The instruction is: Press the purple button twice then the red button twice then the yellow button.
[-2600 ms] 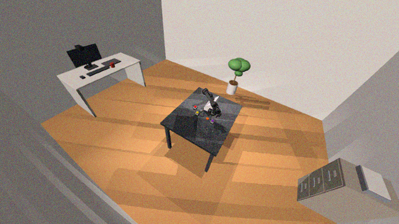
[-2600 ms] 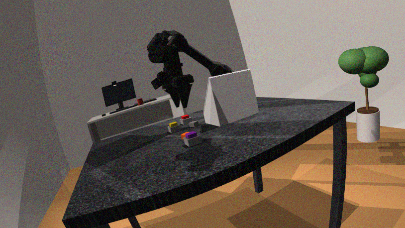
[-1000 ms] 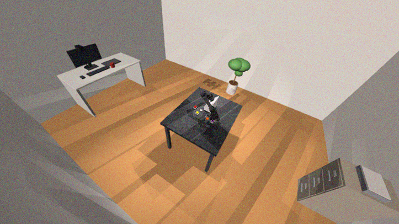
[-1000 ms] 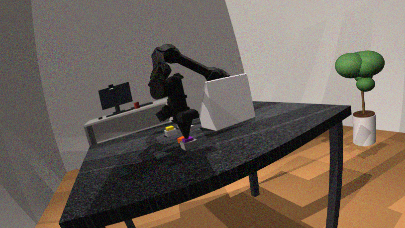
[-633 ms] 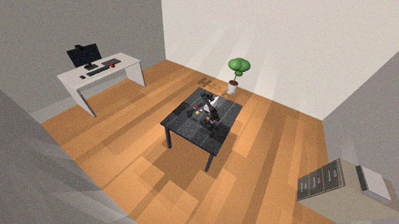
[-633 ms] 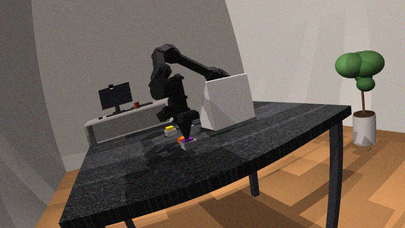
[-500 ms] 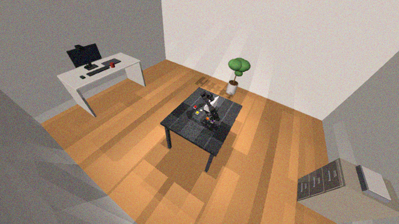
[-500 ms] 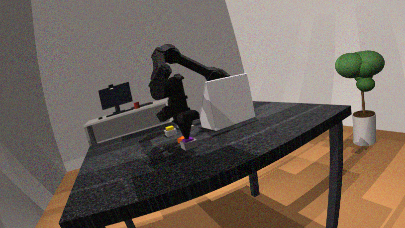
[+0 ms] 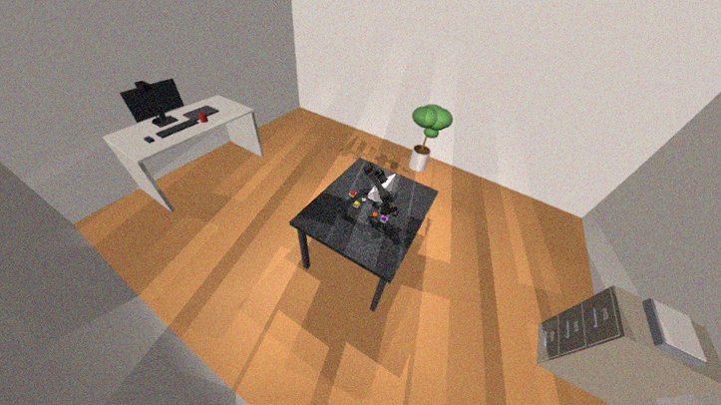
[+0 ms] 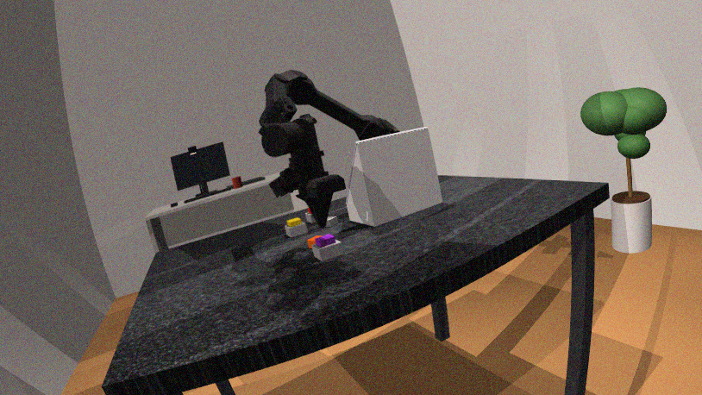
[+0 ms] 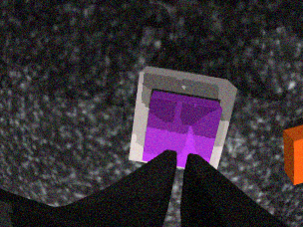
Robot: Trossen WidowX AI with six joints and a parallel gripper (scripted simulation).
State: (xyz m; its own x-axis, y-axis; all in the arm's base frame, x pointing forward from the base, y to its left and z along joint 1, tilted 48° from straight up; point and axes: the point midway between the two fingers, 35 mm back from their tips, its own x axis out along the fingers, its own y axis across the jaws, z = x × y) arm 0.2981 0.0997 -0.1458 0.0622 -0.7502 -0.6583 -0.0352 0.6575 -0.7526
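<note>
The purple button lies 30 mm below my gripper tip. The rest, counted from my gripper tip: small grey block: 90 mm behind, 260 mm to the right, 50 mm below; yellow button: 270 mm to the right, 30 mm below; orange block: 10 mm behind, 90 mm to the right, 50 mm below.
</note>
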